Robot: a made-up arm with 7 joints. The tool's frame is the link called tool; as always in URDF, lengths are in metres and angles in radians.
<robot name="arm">
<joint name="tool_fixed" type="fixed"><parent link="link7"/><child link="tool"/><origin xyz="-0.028 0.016 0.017" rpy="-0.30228 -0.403 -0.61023"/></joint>
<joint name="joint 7" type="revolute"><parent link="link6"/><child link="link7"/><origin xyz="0.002 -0.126 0.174" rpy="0 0 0"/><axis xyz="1 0 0"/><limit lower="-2.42" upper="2.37" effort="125" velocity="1.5"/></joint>
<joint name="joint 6" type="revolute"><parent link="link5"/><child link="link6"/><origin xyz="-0.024 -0.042 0.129" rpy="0 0 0"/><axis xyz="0 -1 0"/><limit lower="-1.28" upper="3.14" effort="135" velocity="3.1"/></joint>
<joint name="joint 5" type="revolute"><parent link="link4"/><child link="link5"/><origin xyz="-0.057 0.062 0.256" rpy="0 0 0"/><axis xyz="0 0 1"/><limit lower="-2.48" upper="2.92" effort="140" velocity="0.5"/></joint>
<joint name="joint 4" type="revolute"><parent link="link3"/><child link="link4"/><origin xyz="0.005 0.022 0.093" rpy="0 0 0"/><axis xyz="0 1 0"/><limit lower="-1.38" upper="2.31" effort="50" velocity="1.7"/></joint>
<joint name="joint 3" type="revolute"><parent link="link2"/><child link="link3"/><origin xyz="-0.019 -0.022 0.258" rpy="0 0 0"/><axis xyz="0 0 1"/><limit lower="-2.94" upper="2.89" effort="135" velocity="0.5"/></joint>
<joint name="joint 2" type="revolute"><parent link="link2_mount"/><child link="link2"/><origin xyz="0.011 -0.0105 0.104" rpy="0 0 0"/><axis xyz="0 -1 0"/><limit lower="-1.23" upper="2.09" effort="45" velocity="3.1"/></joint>
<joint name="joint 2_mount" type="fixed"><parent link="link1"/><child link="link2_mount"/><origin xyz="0.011 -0.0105 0.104" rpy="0 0 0"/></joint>
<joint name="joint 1" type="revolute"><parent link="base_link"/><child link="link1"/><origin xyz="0.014 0.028 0.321" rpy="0 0 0"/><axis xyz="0 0 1"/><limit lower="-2.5" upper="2.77" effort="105" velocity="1.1"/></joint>
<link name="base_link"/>
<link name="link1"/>
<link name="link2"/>
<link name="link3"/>
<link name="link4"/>
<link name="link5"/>
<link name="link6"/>
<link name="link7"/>
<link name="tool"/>
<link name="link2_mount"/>
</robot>
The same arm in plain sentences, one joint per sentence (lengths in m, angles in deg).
The arm has seven revolute joints in a row. What follows holds with every joint at zero, and every direction is one of the base frame's. The first joint lies 0.014 m along +x and 0.028 m along +y and 0.321 m along +z from the base frame's origin and rotates about +z, from -143.24 to 158.71 deg. The second joint lies 0.022 m along +x and 0.021 m along -y and 0.208 m along +z from the first joint and rotates about -y, from -70.47 to 119.75 deg. The third joint lies 0.019 m along -x and 0.022 m along -y and 0.258 m along +z from the second joint and rotates about +z, from -168.45 to 165.58 deg. The fourth joint lies 0.005 m along +x and 0.022 m along +y and 0.093 m along +z from the third joint and rotates about +y, from -79.07 to 132.35 deg. The fifth joint lies 0.057 m along -x and 0.062 m along +y and 0.256 m along +z from the fourth joint and rotates about +z, from -142.09 to 167.3 deg. The sixth joint lies 0.024 m along -x and 0.042 m along -y and 0.129 m along +z from the fifth joint and rotates about -y, from -73.34 to 179.91 deg. The seventh joint lies 0.002 m along +x and 0.126 m along -y and 0.174 m along +z from the sixth joint and rotates about +x, from -138.66 to 135.79 deg. The tool frame, which is the frame that the pose is given for, lies 0.028 m along -x and 0.016 m along +y and 0.017 m along +z from the seventh joint; its axes are the base frame's turned by roll -17.32, pitch -23.09 and yaw -34.96 deg (as in URDF: about the fixed x, then y, then z).
